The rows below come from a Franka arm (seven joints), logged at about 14 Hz.
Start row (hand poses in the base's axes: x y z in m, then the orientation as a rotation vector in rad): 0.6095 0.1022 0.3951 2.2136 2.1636 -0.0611
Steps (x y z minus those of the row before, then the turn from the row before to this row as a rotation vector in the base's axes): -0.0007 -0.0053 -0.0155 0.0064 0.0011 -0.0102; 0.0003 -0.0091 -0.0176 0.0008 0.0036 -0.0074; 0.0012 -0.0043 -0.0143 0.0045 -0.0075 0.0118; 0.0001 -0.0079 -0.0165 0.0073 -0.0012 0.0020; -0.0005 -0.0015 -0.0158 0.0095 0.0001 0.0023; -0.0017 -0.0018 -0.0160 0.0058 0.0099 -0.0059; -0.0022 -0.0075 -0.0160 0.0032 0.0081 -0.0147; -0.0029 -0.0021 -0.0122 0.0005 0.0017 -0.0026; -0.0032 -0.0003 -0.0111 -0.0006 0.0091 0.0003
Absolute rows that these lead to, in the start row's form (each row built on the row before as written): 0.6088 0.0969 0.3796 2.2286 2.1562 -0.0558; 0.6091 0.0878 0.3620 2.2387 2.1502 -0.0592; 0.6103 0.0835 0.3477 2.2248 2.1618 -0.0456; 0.6104 0.0756 0.3312 2.2259 2.1671 -0.0364; 0.6099 0.0741 0.3154 2.2284 2.1745 -0.0262; 0.6082 0.0723 0.2994 2.2426 2.1758 -0.0312; 0.6060 0.0648 0.2834 2.2642 2.1649 -0.0371; 0.6031 0.0627 0.2712 2.2681 2.1630 -0.0385; 0.5999 0.0624 0.2601 2.2718 2.1674 -0.0496
